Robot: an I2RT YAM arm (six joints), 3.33 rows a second.
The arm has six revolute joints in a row. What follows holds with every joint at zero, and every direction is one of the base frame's. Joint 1 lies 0.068 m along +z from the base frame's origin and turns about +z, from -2.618 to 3.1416 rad. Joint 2 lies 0.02 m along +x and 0.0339 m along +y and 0.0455 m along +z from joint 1 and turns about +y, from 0 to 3.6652 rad. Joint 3 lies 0.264 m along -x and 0.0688 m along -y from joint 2 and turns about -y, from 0 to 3.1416 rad. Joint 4 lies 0.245 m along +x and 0.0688 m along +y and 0.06 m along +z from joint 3 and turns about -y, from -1.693 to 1.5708 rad. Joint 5 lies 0.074 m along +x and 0.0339 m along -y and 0.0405 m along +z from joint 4 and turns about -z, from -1.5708 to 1.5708 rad. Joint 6 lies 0.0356 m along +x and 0.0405 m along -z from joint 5 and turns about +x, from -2.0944 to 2.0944 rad. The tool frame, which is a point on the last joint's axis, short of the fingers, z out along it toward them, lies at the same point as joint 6; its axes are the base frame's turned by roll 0, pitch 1.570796 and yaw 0 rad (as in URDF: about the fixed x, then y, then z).
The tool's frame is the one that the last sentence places.
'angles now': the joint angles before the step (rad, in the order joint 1, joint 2, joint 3, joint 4, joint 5, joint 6). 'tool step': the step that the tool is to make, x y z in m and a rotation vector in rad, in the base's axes. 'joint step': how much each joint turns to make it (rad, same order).
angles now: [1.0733 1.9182 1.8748 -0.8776 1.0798 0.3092]
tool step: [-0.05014 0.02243 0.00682 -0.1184 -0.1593 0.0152]
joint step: [0.1415 -0.0019 -0.0001 0.0009 0.2307 -0.0478]
